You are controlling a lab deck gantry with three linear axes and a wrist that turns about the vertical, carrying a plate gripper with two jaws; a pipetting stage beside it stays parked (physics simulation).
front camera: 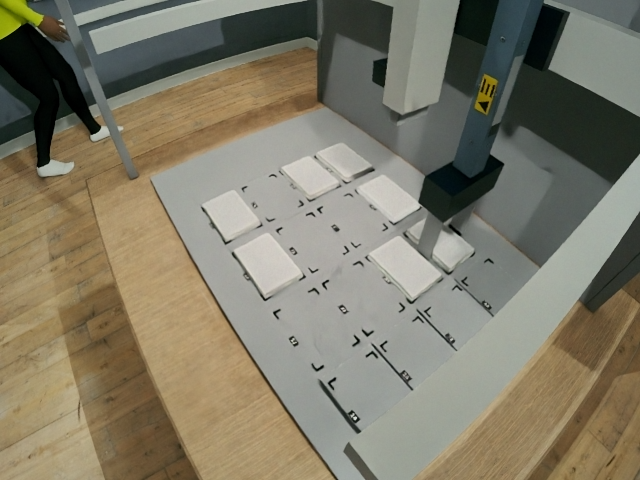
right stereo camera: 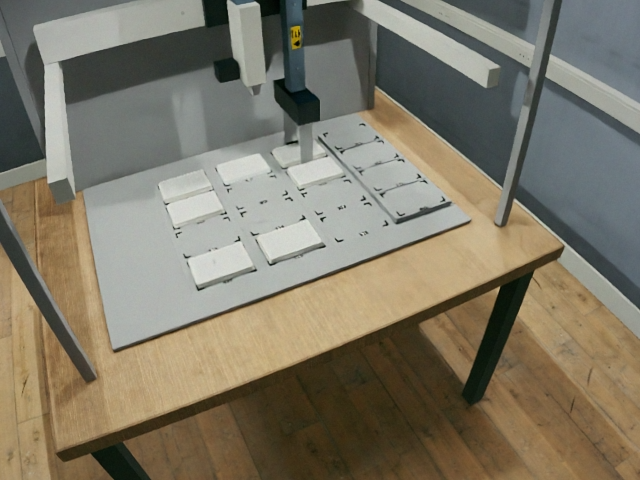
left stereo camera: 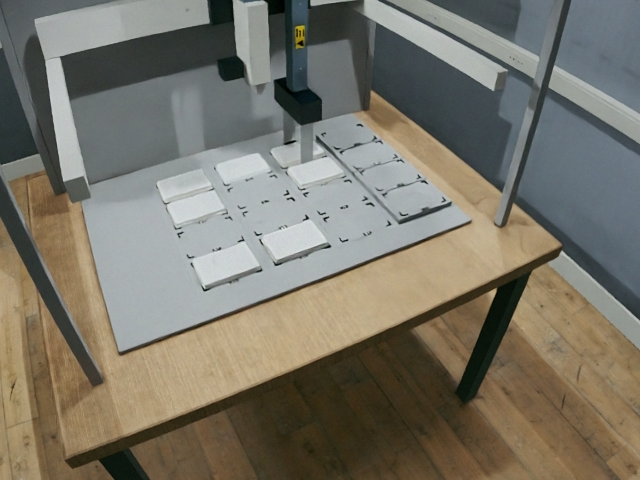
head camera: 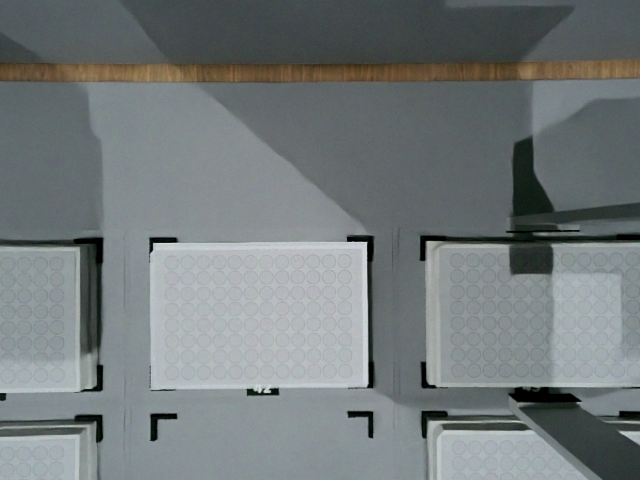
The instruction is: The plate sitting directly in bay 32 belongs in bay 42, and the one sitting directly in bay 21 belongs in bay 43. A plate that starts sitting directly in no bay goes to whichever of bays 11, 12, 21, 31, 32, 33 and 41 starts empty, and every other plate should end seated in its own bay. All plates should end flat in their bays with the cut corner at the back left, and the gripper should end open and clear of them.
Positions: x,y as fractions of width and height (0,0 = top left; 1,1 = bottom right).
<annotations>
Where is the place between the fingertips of my gripper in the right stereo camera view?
At 0.47,0.32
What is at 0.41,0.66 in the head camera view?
A plate.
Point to a plate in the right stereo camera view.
0.39,0.35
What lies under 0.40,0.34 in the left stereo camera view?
A plate.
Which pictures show the plate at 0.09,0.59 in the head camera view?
The front camera view, the right stereo camera view, the left stereo camera view and the head camera view: all of them.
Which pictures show my gripper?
The front camera view, the right stereo camera view, the left stereo camera view and the head camera view: all of them.
</annotations>
